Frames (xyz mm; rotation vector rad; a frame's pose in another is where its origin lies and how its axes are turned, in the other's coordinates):
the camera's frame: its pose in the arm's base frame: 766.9 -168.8 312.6 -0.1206 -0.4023 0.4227
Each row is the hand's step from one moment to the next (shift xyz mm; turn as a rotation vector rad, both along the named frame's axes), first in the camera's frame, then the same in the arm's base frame.
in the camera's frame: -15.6 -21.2 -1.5 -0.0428 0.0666 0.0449
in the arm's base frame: -4.5 -25.8 -2.7 -0.0788 0.0437 0.0128
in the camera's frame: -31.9 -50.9 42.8 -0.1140 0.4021 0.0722
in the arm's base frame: -24.8 -58.2 37.8 -0.2749 0.3186 -0.0532
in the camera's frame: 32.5 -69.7 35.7 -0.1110 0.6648 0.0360
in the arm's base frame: 38.8 -48.4 57.8 -0.3562 0.5568 -0.1368
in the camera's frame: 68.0 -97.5 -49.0 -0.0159 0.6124 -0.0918
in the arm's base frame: 113.1 -61.2 -1.6 -0.2056 0.5454 -0.2097
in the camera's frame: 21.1 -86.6 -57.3 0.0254 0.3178 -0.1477
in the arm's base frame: 73.2 -71.4 -27.9 -0.0382 0.2941 -0.1884
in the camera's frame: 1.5 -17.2 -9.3 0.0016 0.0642 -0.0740
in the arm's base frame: 11.4 -15.2 -4.6 0.0072 0.0566 -0.0797
